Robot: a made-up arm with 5 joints. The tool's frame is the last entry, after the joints.
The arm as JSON. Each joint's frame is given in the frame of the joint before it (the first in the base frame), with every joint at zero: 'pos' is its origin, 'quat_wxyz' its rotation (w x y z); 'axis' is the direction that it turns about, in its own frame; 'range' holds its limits. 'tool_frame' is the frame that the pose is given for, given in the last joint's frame.
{
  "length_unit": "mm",
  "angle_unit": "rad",
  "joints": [
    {
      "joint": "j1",
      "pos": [
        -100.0,
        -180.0,
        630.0
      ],
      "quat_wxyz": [
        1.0,
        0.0,
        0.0,
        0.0
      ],
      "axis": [
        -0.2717,
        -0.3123,
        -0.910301
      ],
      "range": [
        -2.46,
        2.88
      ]
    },
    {
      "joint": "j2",
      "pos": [
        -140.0,
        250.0,
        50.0
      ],
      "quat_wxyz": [
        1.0,
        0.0,
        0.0,
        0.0
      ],
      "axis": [
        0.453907,
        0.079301,
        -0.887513
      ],
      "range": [
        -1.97,
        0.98
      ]
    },
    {
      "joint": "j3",
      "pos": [
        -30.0,
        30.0,
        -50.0
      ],
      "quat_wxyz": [
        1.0,
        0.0,
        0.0,
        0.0
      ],
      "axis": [
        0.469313,
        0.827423,
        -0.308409
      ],
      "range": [
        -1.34,
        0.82
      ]
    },
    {
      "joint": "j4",
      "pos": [
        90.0,
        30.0,
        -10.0
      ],
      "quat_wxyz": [
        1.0,
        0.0,
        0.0,
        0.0
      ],
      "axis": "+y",
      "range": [
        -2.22,
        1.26
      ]
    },
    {
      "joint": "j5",
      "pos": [
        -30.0,
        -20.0,
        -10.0
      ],
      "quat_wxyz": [
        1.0,
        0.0,
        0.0,
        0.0
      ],
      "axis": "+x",
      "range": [
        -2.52,
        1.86
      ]
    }
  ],
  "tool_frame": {
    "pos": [
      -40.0,
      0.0,
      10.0
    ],
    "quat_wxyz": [
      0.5,
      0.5,
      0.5,
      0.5
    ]
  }
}
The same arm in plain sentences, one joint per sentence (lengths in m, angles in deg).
The arm has five revolute joints in a row. What follows holds with every joint at zero, and every direction is one of the base frame's. The first joint sits 0.1 m along -x and 0.18 m along -y and 0.63 m along +z from the base frame's origin and rotates about the direction (-0.2717, -0.3123, -0.910301), from -140.95 to 165.01 deg. The second joint sits 0.14 m along -x and 0.25 m along +y and 0.05 m along +z from the first joint and rotates about the direction (0.453907, 0.079301, -0.887513), from -112.87 to 56.15 deg. The third joint sits 0.03 m along -x and 0.03 m along +y and 0.05 m along -z from the second joint and rotates about the direction (0.469313, 0.827423, -0.308409), from -76.78 to 46.98 deg. The fourth joint sits 0.09 m along +x and 0.03 m along +y and 0.01 m along -z from the third joint and rotates about +y, from -127.2 to 72.19 deg. The fifth joint sits 0.03 m along -x and 0.02 m along -y and 0.01 m along -z from the fourth joint and rotates about +x, from -144.39 to 106.57 deg. The tool frame, which is the frame that the pose is given for, sits 0.04 m along -x and 0.01 m along +z from the fifth joint; its axes are the base frame's turned by roll 90, pitch 0 and yaw 90 deg (as in URDF: about the fixed x, then y, then z).
